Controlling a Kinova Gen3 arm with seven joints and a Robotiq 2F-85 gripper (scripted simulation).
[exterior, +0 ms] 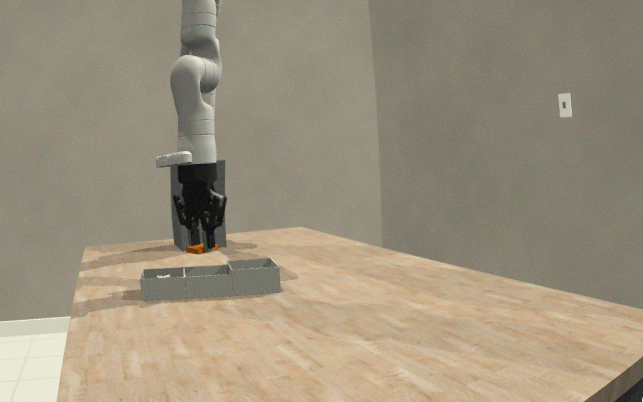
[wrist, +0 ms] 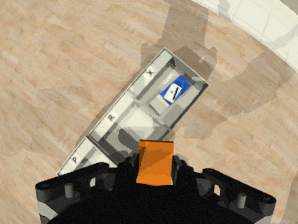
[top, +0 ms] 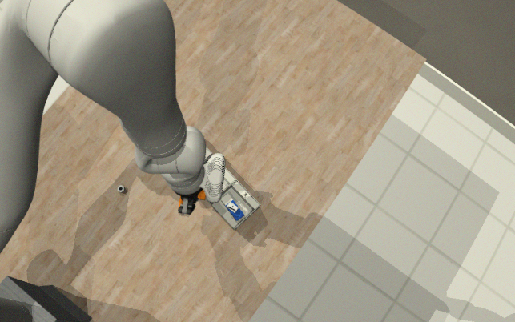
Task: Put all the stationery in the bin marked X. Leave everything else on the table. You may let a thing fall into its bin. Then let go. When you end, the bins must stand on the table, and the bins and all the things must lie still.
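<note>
My hand is 80 mm to the left of the blue flat thing, 70 mm above it and 20 mm short of it. Also, from my hand: orange stick 80 mm below, 40 mm behind, 20 mm to the left; flat orange block 20 mm below; black ring-like part 170 mm to the left, 100 mm behind, 80 mm below.
</note>
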